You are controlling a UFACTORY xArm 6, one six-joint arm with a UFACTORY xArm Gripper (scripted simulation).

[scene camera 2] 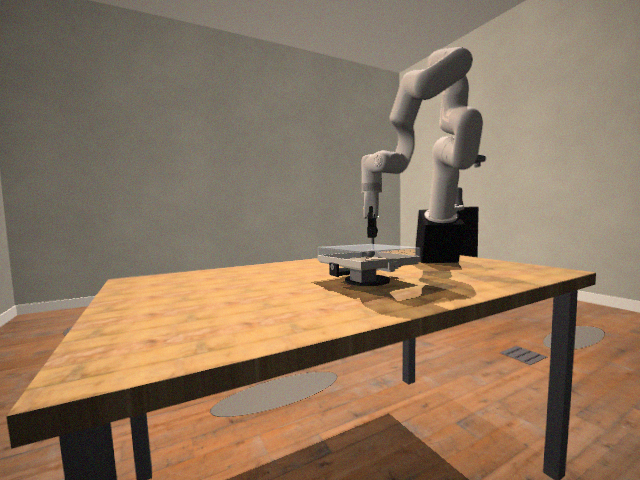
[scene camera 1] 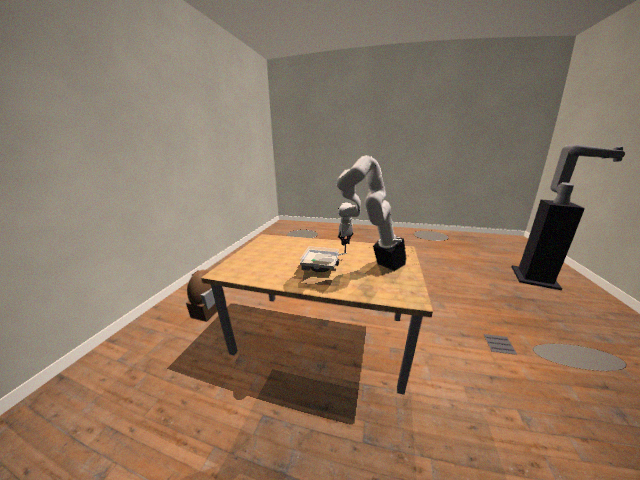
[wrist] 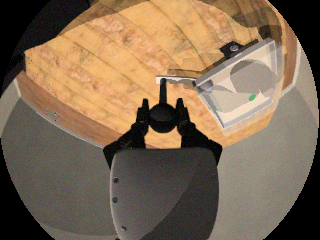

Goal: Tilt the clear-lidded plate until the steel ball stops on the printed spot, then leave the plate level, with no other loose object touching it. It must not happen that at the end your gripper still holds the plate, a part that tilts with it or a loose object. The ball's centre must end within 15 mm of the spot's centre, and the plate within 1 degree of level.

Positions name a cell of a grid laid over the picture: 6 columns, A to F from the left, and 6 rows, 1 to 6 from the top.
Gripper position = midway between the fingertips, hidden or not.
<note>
I see my gripper (wrist: D3) and a clear-lidded plate (scene camera 2: D4).
The clear-lidded plate shows as well in scene camera 1 (scene camera 1: D4) and in the wrist view (wrist: E3).
</note>
